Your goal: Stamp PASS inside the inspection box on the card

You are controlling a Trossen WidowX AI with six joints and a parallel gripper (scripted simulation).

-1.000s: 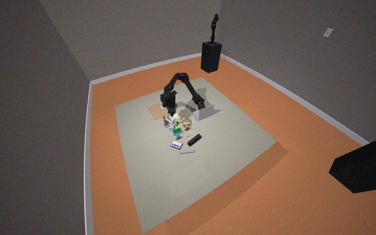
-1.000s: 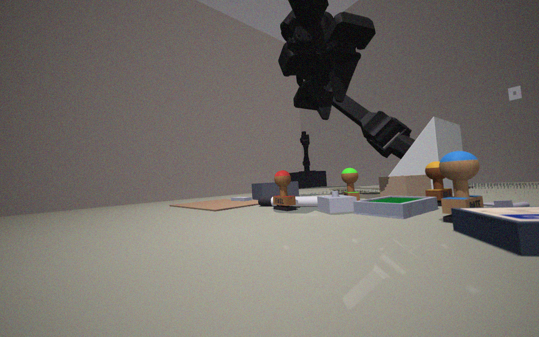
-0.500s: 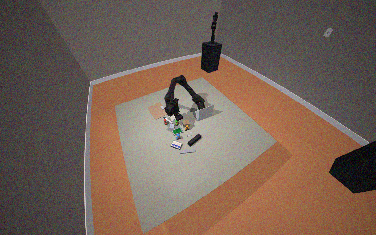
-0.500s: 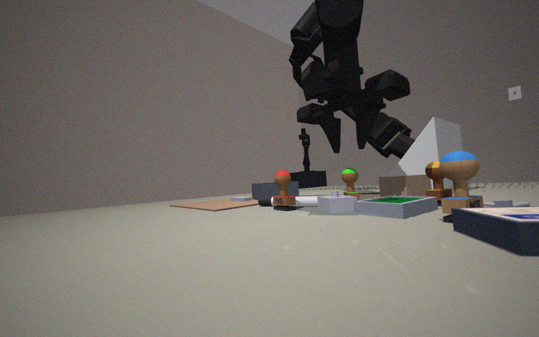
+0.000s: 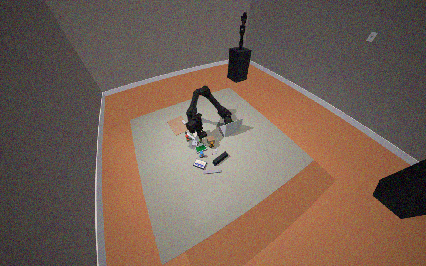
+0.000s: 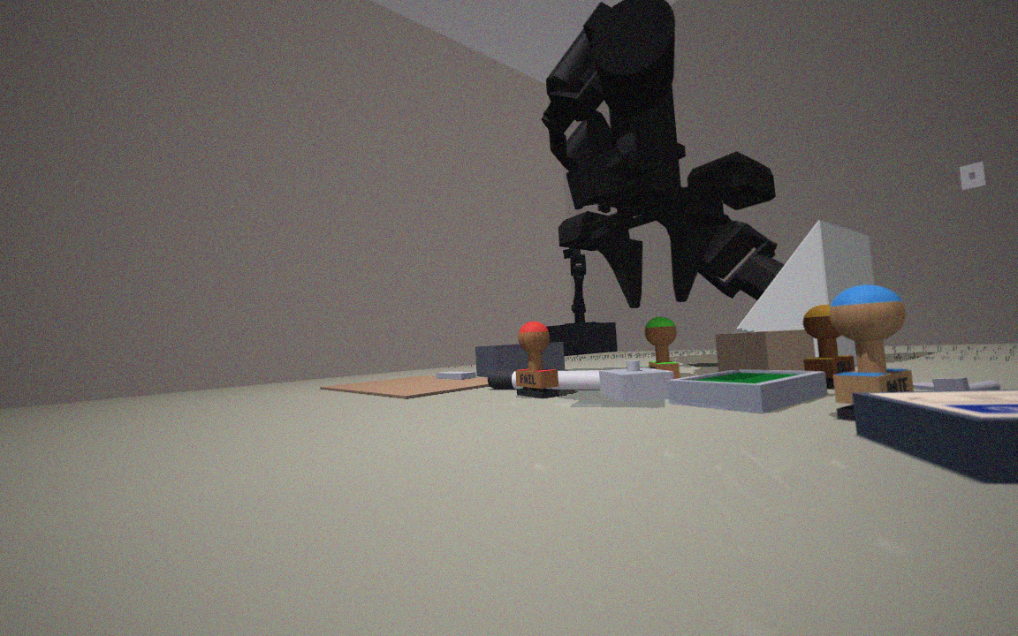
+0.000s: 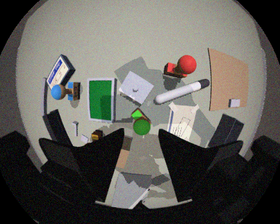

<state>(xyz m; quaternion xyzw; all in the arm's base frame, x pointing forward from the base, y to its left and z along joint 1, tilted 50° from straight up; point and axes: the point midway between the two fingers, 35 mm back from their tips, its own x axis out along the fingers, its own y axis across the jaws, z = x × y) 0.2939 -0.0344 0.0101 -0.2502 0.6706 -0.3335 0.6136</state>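
The pass stamp lies 6 cm below my gripper tip. The rest, counted from my gripper tip: wooden block 8 cm behind, 6 cm to the left, 5 cm below; green ink pad 8 cm to the left, 7 cm below, 4 cm ahead; grey block 6 cm below, 6 cm ahead, 1 cm to the left.
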